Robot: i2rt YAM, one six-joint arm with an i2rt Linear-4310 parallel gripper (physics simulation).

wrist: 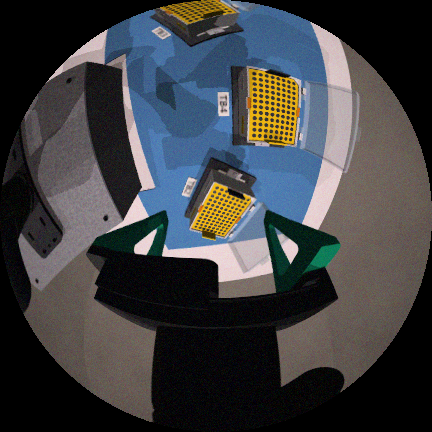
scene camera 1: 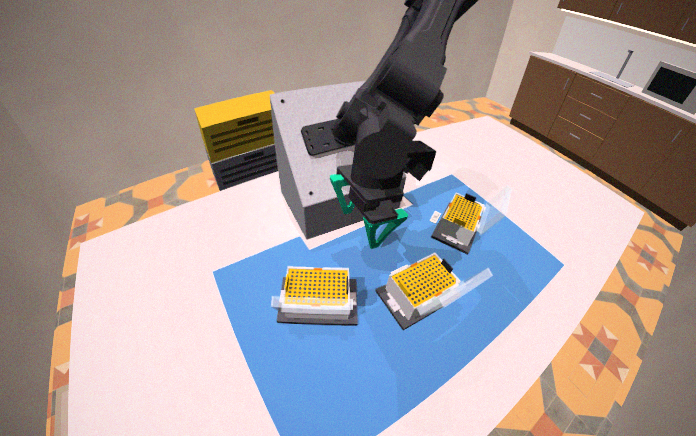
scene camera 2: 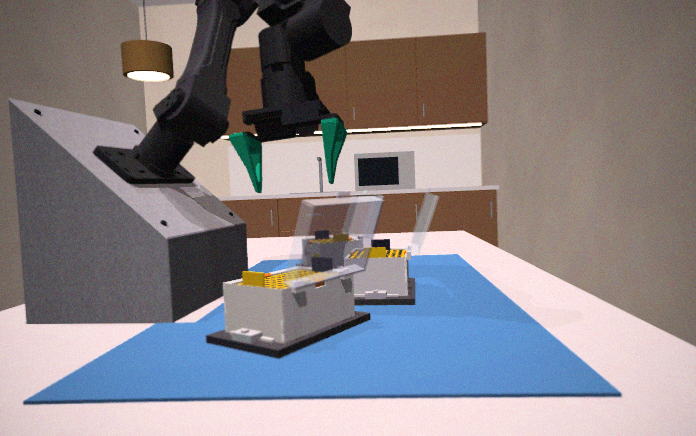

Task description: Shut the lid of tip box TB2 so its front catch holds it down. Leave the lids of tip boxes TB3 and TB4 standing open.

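Frame: origin at the arm's base, x ahead, y left, z up, level; centimetres.
Where they show: gripper, fingertip midpoint: (wrist: 215, 215) (scene camera 1: 359, 229) (scene camera 2: 294, 188); arm's base, origin of the base link: (scene camera 1: 343, 133) (scene camera 2: 148, 169).
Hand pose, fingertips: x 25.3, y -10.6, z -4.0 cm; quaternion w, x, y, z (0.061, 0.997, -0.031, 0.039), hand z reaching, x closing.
Things, the pixels of their top centre, and the offset from my fingertips. Level surfaces: height alone.
- Tip box TB2, middle of its top: (scene camera 2: 290, 264) (wrist: 221, 220) (scene camera 1: 316, 282) dx +1.2, dy -9.1, dz -8.5 cm
- TB4, middle of its top: (wrist: 280, 106) (scene camera 2: 377, 243) (scene camera 1: 427, 274) dx +9.8, dy +10.2, dz -8.5 cm
- blue mat, its level: dz -15.9 cm
Tip box TB2 (scene camera 1: 315, 287) (scene camera 2: 292, 308) (wrist: 220, 210) is white with a yellow rack; its label is hard to read. Its clear lid (scene camera 1: 313, 304) (scene camera 2: 339, 220) (wrist: 250, 250) stands open. TB4 (scene camera 1: 426, 279) (scene camera 2: 382, 272) (wrist: 274, 107) is the middle box, its lid (scene camera 1: 467, 287) (scene camera 2: 425, 220) (wrist: 330, 120) open. TB3 (scene camera 1: 462, 210) (scene camera 2: 331, 249) (wrist: 200, 12) is the far box, its lid (scene camera 1: 495, 205) open; the wrist view cuts it off. My gripper (scene camera 1: 361, 228) (scene camera 2: 294, 186) (wrist: 215, 215) is open and empty, above the boxes and on the robot-base side of TB2.
The boxes stand on dark base plates on a blue mat (scene camera 1: 333, 385) (scene camera 2: 462, 359) (wrist: 175, 145). A grey sloped pedestal (scene camera 1: 318, 210) (scene camera 2: 92, 246) (wrist: 105, 130) carries the arm beside the mat. Yellow and dark crates (scene camera 1: 236, 128) stand behind it.
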